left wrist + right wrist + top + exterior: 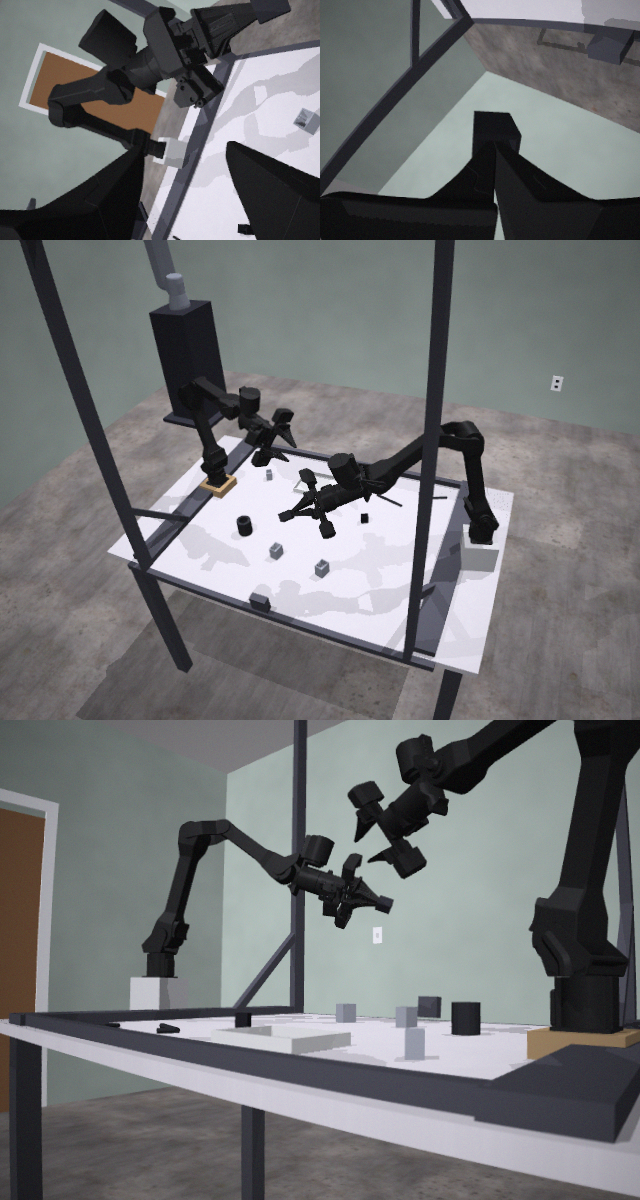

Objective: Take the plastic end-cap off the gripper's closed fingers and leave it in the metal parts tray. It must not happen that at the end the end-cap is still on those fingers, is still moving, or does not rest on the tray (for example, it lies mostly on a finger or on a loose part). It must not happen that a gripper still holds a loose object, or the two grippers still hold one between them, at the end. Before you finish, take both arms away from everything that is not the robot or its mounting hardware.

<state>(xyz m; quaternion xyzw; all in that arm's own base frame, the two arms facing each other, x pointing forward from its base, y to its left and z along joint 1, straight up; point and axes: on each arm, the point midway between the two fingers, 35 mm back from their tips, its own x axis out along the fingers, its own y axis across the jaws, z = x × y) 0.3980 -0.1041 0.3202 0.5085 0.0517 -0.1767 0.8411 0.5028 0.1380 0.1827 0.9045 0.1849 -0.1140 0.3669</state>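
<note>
The black plastic end-cap lies 170 mm behind my left hand, 100 mm to the right of it and 80 mm below it. Also, from my left hand: metal parts tray 350 mm below, 270 mm ahead, 40 mm to the left; black hex key 350 mm below, 300 mm ahead, 200 mm to the right; black cylinder 320 mm below, 160 mm to the left, 40 mm behind.
Right now my right hand is 3 cm to the right of the black plastic end-cap, 2 cm past it and 1 cm above it. From my right hand the other things lie so: metal parts tray 42 cm ahead, 27 cm below, 17 cm to the left; then black hex key 45 cm ahead, 27 cm below, 8 cm to the right; then black cylinder 29 cm to the left, 25 cm below, 11 cm ahead.
</note>
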